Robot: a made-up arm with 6 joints. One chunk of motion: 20 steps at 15 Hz.
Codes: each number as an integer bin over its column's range. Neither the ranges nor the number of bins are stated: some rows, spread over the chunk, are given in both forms.
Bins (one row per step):
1: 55 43 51 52 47 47
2: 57 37 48 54 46 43
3: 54 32 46 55 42 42
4: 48 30 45 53 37 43
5: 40 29 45 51 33 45
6: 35 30 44 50 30 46
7: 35 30 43 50 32 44
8: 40 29 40 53 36 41
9: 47 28 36 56 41 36
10: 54 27 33 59 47 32
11: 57 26 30 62 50 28
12: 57 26 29 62 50 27
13: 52 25 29 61 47 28
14: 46 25 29 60 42 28
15: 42 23 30 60 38 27
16: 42 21 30 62 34 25
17: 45 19 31 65 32 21
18: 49 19 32 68 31 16
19: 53 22 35 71 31 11
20: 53 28 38 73 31 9
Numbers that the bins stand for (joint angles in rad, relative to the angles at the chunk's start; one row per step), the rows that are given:
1: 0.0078 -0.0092 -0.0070 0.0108 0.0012 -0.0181
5: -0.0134 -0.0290 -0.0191 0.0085 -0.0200 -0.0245
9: -0.0035 -0.0304 -0.0373 0.0201 -0.0079 -0.0536
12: 0.0106 -0.0332 -0.0514 0.0340 0.0058 -0.0827
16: -0.0106 -0.0403 -0.0494 0.0340 -0.0185 -0.0892
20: 0.0049 -0.0304 -0.0332 0.0596 -0.0230 -0.1409
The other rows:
2: 0.0106 -0.0177 -0.0130 0.0155 -0.0003 -0.0310
3: 0.0064 -0.0247 -0.0171 0.0178 -0.0064 -0.0342
4: -0.0021 -0.0276 -0.0191 0.0131 -0.0139 -0.0310
6: -0.0205 -0.0276 -0.0211 0.0062 -0.0245 -0.0213
7: -0.0205 -0.0276 -0.0231 0.0062 -0.0215 -0.0278
8: -0.0134 -0.0290 -0.0292 0.0131 -0.0155 -0.0375
10: 0.0064 -0.0318 -0.0433 0.0271 0.0012 -0.0666
11: 0.0106 -0.0332 -0.0494 0.0340 0.0058 -0.0795
13: 0.0035 -0.0346 -0.0514 0.0317 0.0012 -0.0795
14: -0.0049 -0.0346 -0.0514 0.0294 -0.0064 -0.0795
15: -0.0106 -0.0375 -0.0494 0.0294 -0.0124 -0.0827
17: -0.0064 -0.0431 -0.0474 0.0410 -0.0215 -0.1021
18: -0.0007 -0.0431 -0.0454 0.0480 -0.0230 -0.1183
19: 0.0049 -0.0389 -0.0393 0.0549 -0.0230 -0.1344

